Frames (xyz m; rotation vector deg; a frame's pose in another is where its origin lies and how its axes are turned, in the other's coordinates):
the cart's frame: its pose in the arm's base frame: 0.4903 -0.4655 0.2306 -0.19 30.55 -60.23
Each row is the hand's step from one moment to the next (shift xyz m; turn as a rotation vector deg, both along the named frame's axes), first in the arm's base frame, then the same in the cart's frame.
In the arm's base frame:
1: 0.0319 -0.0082 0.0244 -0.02 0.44 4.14
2: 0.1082 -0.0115 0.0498 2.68 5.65 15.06
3: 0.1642 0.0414 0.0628 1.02 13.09 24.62
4: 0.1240 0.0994 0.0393 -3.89 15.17 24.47
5: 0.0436 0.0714 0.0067 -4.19 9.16 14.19
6: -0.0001 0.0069 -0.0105 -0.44 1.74 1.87
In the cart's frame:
1: 0.0088 0.0159 0.0367 -2.09 -0.84 3.50
2: 0.0301 0.0707 0.0917 -9.91 1.29 12.89
3: 0.0024 0.1404 0.1135 -20.66 1.30 18.71
4: -0.0510 0.1427 0.0618 -24.19 -1.65 16.00
5: -0.0450 0.0705 0.0065 -15.07 -2.37 8.38
6: -0.0014 0.0061 -0.0109 -2.38 0.05 1.02

